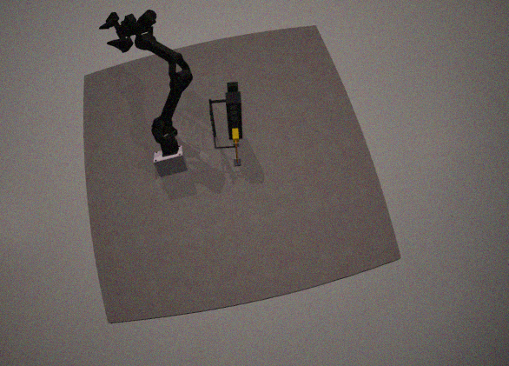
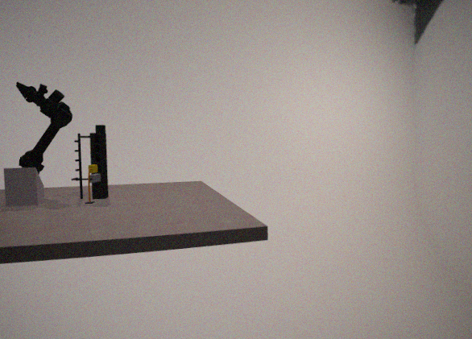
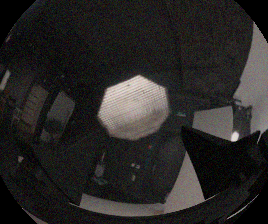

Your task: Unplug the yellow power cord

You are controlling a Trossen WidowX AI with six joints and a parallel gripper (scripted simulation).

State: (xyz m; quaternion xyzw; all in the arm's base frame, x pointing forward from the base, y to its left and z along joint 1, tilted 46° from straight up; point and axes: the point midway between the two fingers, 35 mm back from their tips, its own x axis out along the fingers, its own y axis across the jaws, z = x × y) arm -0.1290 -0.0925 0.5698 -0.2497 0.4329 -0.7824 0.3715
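The yellow plug is 450 mm ahead of my gripper tip, 300 mm to the right of it and 440 mm below it.
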